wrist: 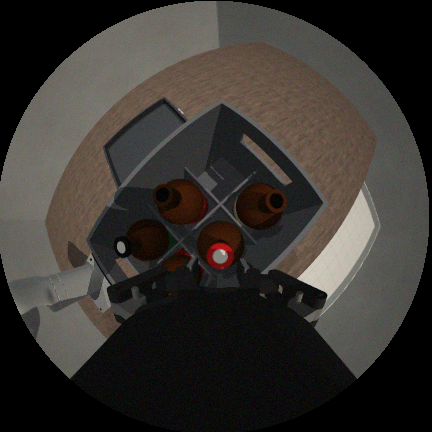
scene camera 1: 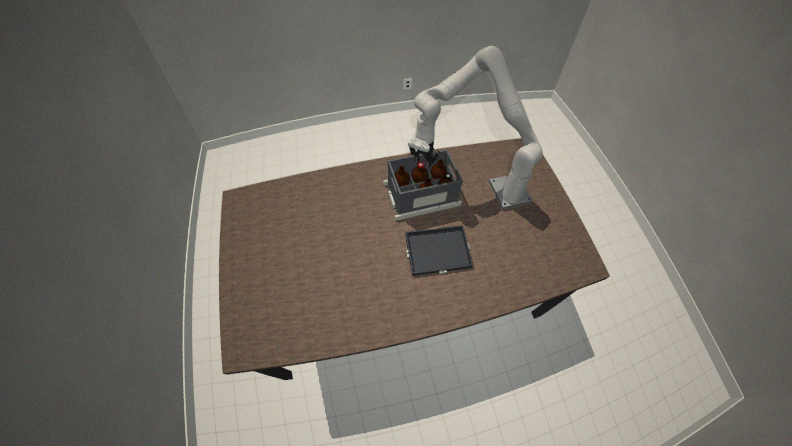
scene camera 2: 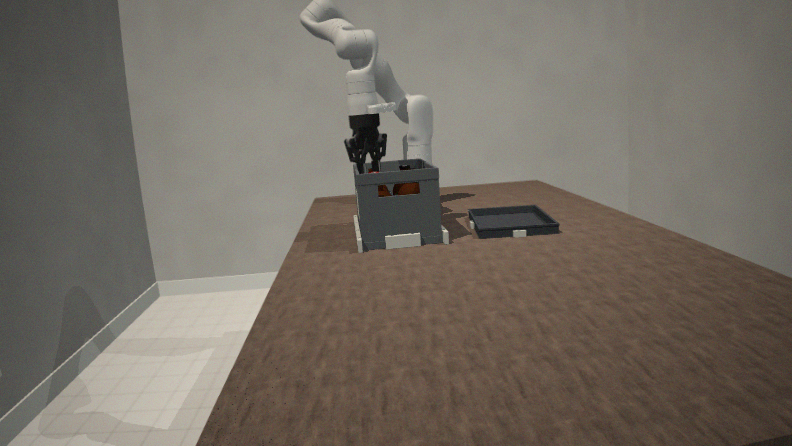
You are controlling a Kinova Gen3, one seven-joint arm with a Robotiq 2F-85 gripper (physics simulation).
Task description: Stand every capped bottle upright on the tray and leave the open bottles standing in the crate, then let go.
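Seen in the pictures: gripper, between the fingertips: (wrist: 217, 265) (scene camera 1: 422, 164); arm's base, origin of its link: (wrist: 92, 276) (scene camera 1: 510, 195).
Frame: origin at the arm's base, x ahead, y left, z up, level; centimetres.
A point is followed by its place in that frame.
The grey crate (scene camera 1: 404, 203) {x 51.4, y -8.7, z 7.7 cm} (scene camera 2: 399, 216) {x 52.4, y -18.6, z 4.6 cm} (wrist: 200, 135) {x 48.7, y -9.2, z 11.1 cm} holds several upright brown bottles. The red-capped bottle (scene camera 1: 419, 174) {x 39.8, y -19.3, z 9.6 cm} (wrist: 220, 237) {x 39.8, y -20.4, z 10.2 cm} stands in the middle of the row farther from the tray. The bottle with the black-and-white cap (scene camera 1: 448, 176) {x 30.4, y -11.1, z 13.5 cm} (wrist: 121, 247) {x 30.5, y -11.6, z 13.7 cm} stands in a corner compartment on the robot-base side. Two open bottles (wrist: 182, 202) {x 39.9, y -13.5, z 10.1 cm} (wrist: 257, 206) {x 46.0, y -21.4, z 10.2 cm} show their necks; another bottle (scene camera 1: 438, 170) {x 31.0, y -18.3, z 9.7 cm} (wrist: 175, 270) is partly behind a finger in the wrist view. My gripper (scene camera 1: 425, 159) {x 37.2, y -22.1, z 12.4 cm} (scene camera 2: 368, 167) {x 37.2, y -22.1, z 12.4 cm} (wrist: 217, 265) {x 37.2, y -22.1, z 12.4 cm} is partly open and empty, its fingertips either side of the red cap. The dark tray (scene camera 1: 440, 250) {x 43.6, y 12.5, z -2.1 cm} (scene camera 2: 512, 220) {x 41.8, y 14.1, z -2.1 cm} (wrist: 145, 140) {x 44.6, y 10.8, z -2.1 cm} is empty.
White blocks (scene camera 1: 429, 210) {x 40.1, y -6.4, z -0.4 cm} (scene camera 2: 402, 240) {x 53.5, y -18.5, z -0.8 cm} sit around the crate's foot on the brown table (scene camera 1: 310, 265) {x 96.3, y -1.1, z -2.6 cm} (scene camera 2: 498, 332) {x 105.4, y -17.3, z -2.6 cm}. Dividers (wrist: 220, 204) {x 43.2, y -17.4, z 6.8 cm} split the crate into compartments. The robot base (scene camera 1: 509, 192) {x 4.2, y 2.1, z 6.7 cm} stands beyond the crate's right side in the first scene view.
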